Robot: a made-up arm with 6 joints. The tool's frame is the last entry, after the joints.
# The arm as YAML. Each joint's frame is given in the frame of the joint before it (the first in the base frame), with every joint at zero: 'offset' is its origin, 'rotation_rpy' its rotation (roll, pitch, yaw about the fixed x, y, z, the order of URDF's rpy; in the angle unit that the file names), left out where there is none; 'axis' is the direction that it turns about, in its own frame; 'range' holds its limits. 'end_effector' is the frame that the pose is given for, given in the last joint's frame.
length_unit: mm
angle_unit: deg
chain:
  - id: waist
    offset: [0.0, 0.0, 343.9]
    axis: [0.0, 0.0, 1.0]
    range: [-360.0, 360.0]
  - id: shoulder
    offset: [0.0, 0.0, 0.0]
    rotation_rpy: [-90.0, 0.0, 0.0]
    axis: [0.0, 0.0, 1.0]
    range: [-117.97, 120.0]
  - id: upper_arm
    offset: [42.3, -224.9, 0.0]
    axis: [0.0, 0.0, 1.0]
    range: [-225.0, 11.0]
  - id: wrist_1
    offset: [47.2, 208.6, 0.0]
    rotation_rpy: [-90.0, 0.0, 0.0]
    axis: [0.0, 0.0, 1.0]
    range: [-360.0, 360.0]
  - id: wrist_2
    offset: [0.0, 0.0, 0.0]
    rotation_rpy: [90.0, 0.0, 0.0]
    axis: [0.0, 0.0, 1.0]
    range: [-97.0, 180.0]
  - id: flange
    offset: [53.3, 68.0, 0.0]
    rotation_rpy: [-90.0, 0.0, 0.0]
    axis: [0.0, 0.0, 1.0]
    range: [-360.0, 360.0]
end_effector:
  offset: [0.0, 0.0, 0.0]
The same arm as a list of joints. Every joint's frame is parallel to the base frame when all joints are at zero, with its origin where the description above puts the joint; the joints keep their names.
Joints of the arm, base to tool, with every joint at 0 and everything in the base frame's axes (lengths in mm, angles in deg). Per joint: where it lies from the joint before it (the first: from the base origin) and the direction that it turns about. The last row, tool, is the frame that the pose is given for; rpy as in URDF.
waist: xyz 0 0 343.9 axis +z
shoulder: xyz 0 0 0 axis +y
upper_arm: xyz 42.3 0 224.9 axis +y
wrist_1: xyz 47.2 0 -208.6 axis -z
wrist_2: xyz 0 0 0 axis +y
flange: xyz 53.3 0 -68 axis -z
tool: xyz 0 0 0 rpy 180 0 0
Joint limits (deg, base to tool): -360..360 -117.97..120 -225..11 -360..360 -97..180 -360..360

